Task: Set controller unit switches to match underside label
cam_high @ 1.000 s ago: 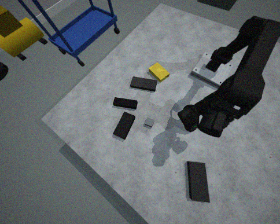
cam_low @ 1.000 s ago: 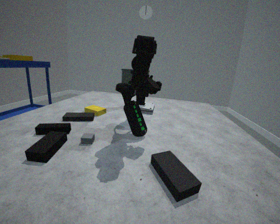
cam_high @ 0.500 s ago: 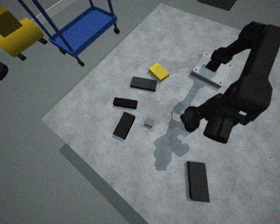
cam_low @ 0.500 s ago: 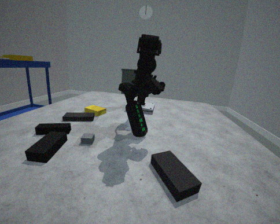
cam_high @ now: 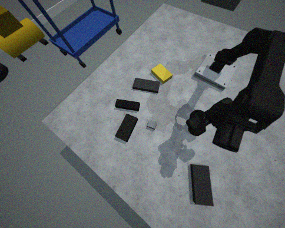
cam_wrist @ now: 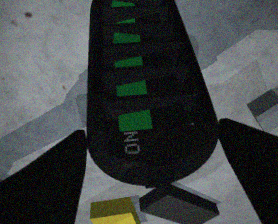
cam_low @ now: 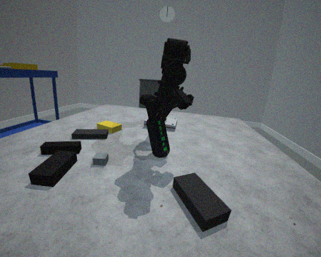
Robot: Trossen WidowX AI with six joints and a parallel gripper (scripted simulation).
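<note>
Right now my gripper tip is 200 mm short of the dark block, 160 mm to the right of it and 120 mm above it. From my gripper tip the other things lie so: yellow block: 180 mm behind, 310 mm to the right, 120 mm below; then grey cube: 120 mm ahead, 160 mm to the right, 120 mm below.
</note>
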